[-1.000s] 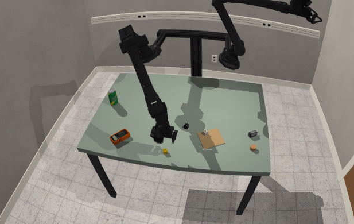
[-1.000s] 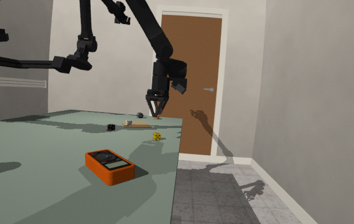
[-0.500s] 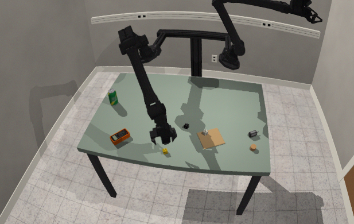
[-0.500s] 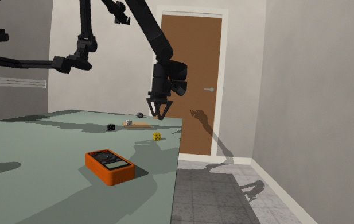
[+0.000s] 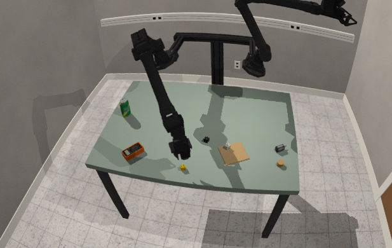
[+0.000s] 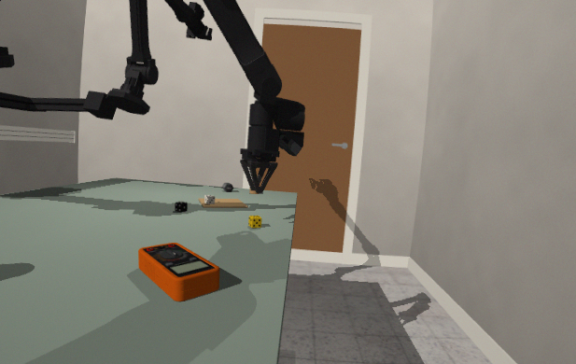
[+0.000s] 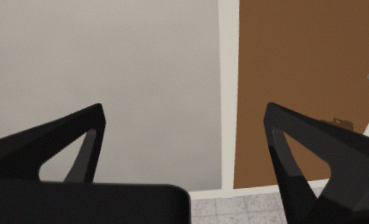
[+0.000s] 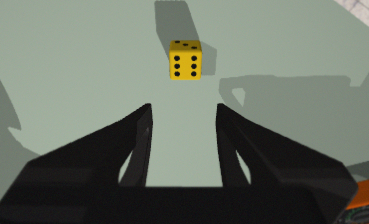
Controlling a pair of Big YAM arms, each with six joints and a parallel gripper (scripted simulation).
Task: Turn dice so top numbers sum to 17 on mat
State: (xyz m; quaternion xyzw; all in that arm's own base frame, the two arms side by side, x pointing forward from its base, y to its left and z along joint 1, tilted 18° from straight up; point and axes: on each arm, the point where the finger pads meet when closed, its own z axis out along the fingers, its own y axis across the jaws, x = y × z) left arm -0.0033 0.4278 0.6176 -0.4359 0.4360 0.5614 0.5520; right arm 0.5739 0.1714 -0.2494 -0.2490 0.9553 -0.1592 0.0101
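My right hand is 8 cm above the yellow die. From my right hand the other things lie so: black die: 22 cm behind, 9 cm to the left, 8 cm below; tan mat: 15 cm behind, 25 cm to the left, 9 cm below; white die: 18 cm behind, 22 cm to the left, 8 cm below.
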